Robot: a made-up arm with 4 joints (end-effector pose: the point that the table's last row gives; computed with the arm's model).
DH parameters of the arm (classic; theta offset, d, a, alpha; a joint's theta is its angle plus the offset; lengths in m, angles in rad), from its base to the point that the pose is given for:
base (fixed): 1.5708 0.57 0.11 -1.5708
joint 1: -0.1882 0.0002 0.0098 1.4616
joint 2: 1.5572 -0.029 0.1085 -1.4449
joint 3: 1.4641 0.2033 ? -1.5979
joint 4: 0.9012 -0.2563 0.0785 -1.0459
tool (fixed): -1.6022 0.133 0 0
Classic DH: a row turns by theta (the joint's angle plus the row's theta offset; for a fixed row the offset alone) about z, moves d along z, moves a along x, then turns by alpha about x.
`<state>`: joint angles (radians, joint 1 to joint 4).
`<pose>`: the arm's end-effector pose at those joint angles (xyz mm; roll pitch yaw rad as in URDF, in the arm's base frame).
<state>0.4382 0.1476 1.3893 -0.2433</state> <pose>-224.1 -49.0 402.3 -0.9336 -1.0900 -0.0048</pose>
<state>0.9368 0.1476 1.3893 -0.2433</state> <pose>-224.1 -109.8 498.8 -1.8027 -0.8942 0.7397</pose>
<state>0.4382 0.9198 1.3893 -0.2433</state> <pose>-70.3 -176.5 452.3 -0.9492 -0.8872 0.7546</pose>
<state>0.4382 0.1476 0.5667 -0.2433</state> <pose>-310.3 -1.1 545.5 -1.1486 -0.3464 -0.1796</pose>
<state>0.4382 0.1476 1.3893 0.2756</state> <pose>-287.9 -72.5 424.5 -0.7322 -0.8878 0.2922</pose>
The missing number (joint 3, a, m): -0.0911
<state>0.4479 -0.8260 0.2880 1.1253</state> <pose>-364.5 293.8 671.5 0.1843 0.0865 -0.6675</pose>
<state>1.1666 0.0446 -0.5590 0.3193</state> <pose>-176.6 258.3 739.1 -1.6705 0.2301 -1.0297</pose>
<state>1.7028 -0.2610 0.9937 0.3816</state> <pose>-375.7 17.1 555.2 -2.0152 -0.3803 0.5212</pose>
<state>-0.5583 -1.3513 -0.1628 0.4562</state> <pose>-148.5 145.8 874.3 -0.0646 1.4889 -1.2820</pose>
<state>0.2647 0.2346 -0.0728 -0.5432</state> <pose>-274.2 0.5 619.8 -1.4996 0.1158 -0.3119</pose>
